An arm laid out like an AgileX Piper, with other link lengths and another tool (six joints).
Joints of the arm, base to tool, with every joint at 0 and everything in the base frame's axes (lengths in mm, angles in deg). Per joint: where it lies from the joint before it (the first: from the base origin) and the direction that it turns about. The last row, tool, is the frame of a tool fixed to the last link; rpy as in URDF.
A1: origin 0 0 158.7 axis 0 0 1
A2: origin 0 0 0 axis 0 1 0
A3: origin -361.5 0 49.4 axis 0 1 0
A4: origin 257.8 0 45.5 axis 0.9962 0 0.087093
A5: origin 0 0 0 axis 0 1 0
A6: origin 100.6 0 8.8 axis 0.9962 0 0.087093
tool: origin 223.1 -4 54.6 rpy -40.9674 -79.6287 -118.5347
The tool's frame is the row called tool.
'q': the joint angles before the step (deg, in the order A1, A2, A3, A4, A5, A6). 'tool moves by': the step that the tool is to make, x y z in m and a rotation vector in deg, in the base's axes. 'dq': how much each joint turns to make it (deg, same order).
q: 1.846 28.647 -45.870 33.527 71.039 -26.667
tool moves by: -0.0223 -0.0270 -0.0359 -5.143 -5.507 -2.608
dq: -0.015 -11.077 6.532 -5.816 -0.765 -0.289
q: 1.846 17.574 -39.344 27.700 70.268 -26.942
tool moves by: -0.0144 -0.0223 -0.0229 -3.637 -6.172 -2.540
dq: -0.004 -10.433 4.634 -4.644 -0.362 0.177
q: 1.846 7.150 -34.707 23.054 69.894 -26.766
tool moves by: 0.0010 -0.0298 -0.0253 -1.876 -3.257 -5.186
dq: -0.003 -7.615 4.566 -5.656 -1.240 3.138
